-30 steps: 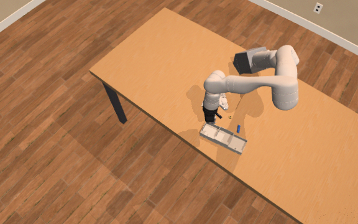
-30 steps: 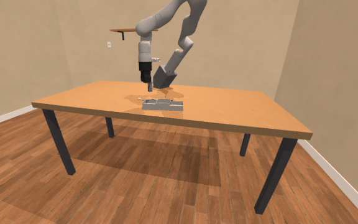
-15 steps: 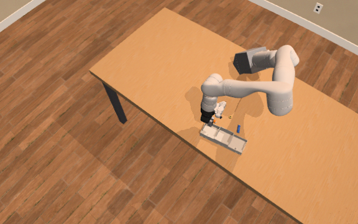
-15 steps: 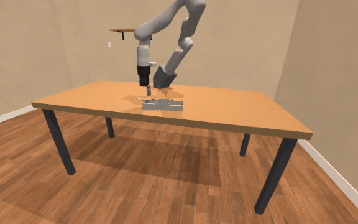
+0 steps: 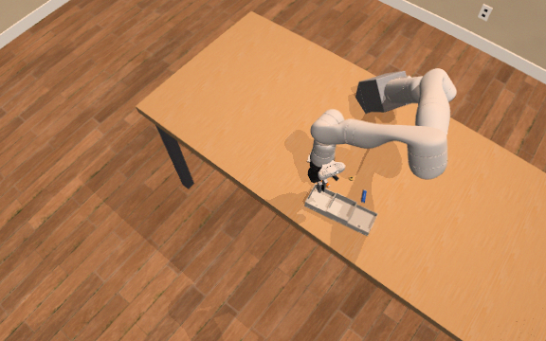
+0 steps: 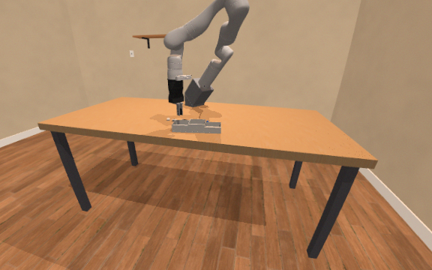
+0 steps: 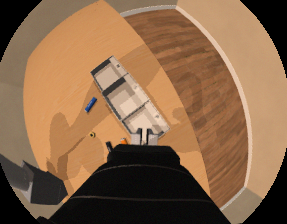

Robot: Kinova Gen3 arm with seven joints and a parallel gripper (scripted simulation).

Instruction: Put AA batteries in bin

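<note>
Now: hand 9 cm to the right of the grey three-compartment bin tray, 7 cm above it and 1 cm past it. Also, from my hand: black battery: 11 cm behind, 9 cm below, 2 cm to the right; grey thing: 10 cm behind, 9 cm to the right, 9 cm below; orange battery: 9 cm below, 6 cm behind, 3 cm to the right.
</note>
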